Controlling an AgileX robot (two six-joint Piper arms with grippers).
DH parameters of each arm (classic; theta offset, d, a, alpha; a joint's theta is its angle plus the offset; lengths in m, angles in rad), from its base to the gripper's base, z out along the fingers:
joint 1: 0 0.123 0 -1.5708
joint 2: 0.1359 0 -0.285 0
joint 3: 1.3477 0 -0.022 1.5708
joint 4: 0 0.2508 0 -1.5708
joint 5: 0 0 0.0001 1.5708
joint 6: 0 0.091 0 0
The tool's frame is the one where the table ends.
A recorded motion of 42 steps. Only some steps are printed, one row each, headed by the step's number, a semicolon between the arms.
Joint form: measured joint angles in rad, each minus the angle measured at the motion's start. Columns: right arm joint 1, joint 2, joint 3, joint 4, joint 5, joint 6; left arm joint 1, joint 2, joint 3, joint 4, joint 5, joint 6.
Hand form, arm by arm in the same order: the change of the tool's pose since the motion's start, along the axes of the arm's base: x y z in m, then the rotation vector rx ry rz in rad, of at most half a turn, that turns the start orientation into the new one. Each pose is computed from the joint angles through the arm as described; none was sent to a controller.
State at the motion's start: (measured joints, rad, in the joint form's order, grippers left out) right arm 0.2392 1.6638 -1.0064 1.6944 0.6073 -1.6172; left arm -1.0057 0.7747 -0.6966 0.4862 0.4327 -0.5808
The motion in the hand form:
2: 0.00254 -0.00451 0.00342 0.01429 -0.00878 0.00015; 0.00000 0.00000 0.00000 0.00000 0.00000 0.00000
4: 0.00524 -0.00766 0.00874 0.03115 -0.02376 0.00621; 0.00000 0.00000 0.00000 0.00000 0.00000 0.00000
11: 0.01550 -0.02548 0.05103 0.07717 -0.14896 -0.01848; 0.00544 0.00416 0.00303 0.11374 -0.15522 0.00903
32: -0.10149 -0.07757 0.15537 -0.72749 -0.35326 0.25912; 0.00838 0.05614 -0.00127 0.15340 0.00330 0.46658
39: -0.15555 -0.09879 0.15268 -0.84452 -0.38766 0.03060; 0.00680 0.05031 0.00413 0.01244 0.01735 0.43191
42: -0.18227 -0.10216 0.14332 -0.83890 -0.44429 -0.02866; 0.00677 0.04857 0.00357 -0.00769 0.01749 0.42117
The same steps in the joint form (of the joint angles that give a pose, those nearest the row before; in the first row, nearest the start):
2: -0.0187 0.0000 -0.0090 0.0000 0.0225 0.0000; 0.0000 0.0000 0.0000 0.0000 0.0000 0.0000
4: -0.0342 0.0000 -0.0242 -0.0001 0.0479 0.0000; 0.0000 0.0000 0.0000 0.0000 0.0000 0.0000
11: -0.0968 -0.0374 -0.1161 0.0000 0.0914 0.0062; 0.0000 0.0000 0.0000 0.1900 0.0148 0.0023
32: -0.1723 -0.4690 -0.2627 -1.1404 0.4171 0.3836; -0.0001 -0.0820 0.0000 0.3984 0.4633 -0.3614
39: -0.1723 -0.7098 -0.0888 -1.3589 0.2866 0.5607; 0.0001 -0.0917 0.0000 0.3983 0.3671 -0.4581
42: -0.1723 -0.8332 0.0212 -1.3633 0.2201 0.5708; 0.0001 -0.0917 0.0060 0.4032 0.3439 -0.4764

